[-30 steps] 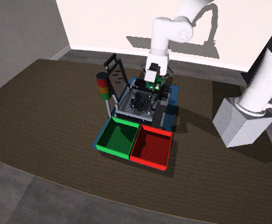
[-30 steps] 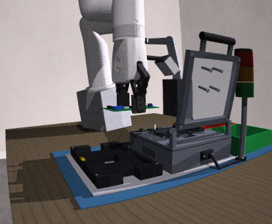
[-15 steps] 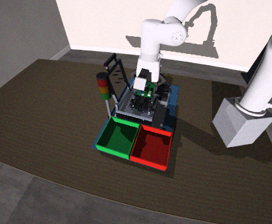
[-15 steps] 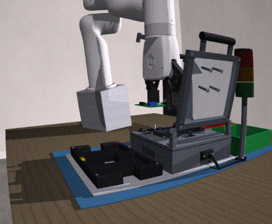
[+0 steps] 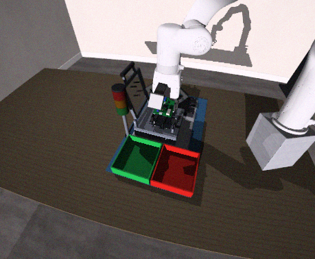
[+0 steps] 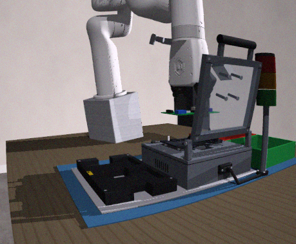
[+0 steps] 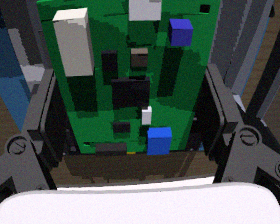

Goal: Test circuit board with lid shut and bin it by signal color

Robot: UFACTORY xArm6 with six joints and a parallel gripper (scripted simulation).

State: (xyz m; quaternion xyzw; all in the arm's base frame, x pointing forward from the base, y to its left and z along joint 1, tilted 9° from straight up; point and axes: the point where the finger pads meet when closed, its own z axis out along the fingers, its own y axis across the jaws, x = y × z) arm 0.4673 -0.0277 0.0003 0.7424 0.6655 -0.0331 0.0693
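Now: hand right at the green circuit board. The rest, counted from my hand: clear lid 13 cm ahead, 1 cm to the right, 5 cm above; then green bin 7 cm ahead, 20 cm to the left, 12 cm below; then plate 1 cm ahead, 1 cm to the left, 7 cm below.
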